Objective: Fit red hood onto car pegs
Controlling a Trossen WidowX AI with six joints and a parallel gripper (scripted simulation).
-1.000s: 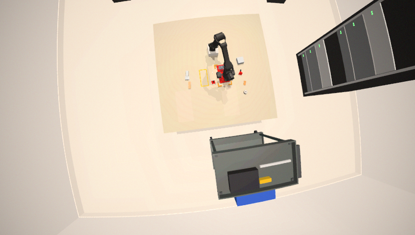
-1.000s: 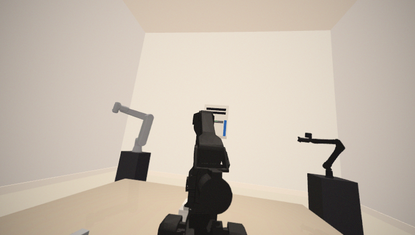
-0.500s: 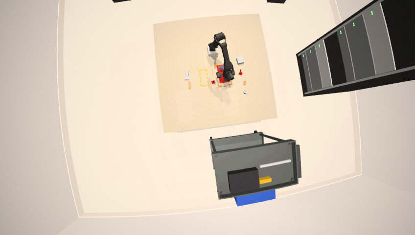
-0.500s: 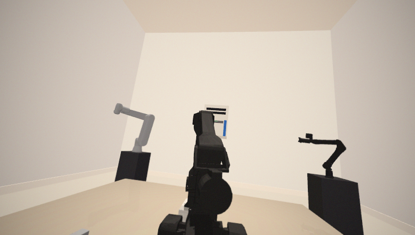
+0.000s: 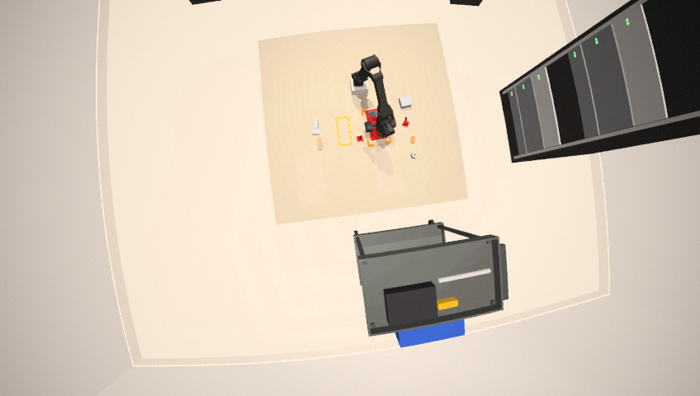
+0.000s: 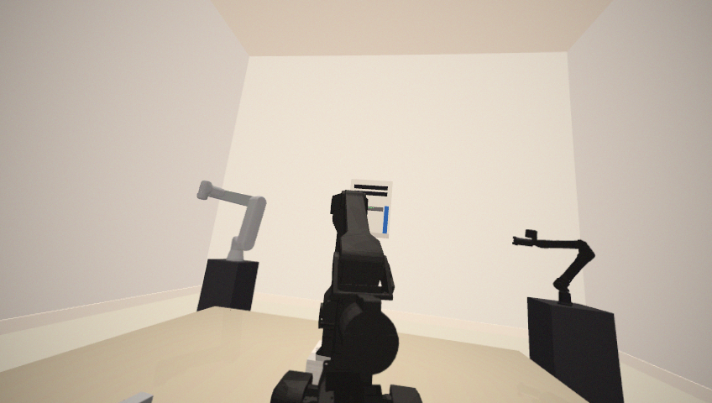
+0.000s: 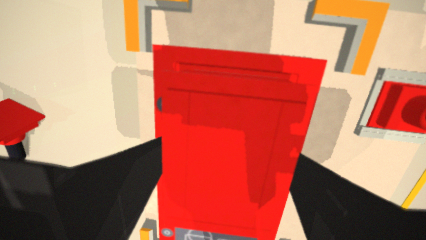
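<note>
The red hood lies 1 cm above my gripper tip. From my gripper tip the other things lie so: jig 3 cm to the right, 3 cm below, 2 cm behind.
</note>
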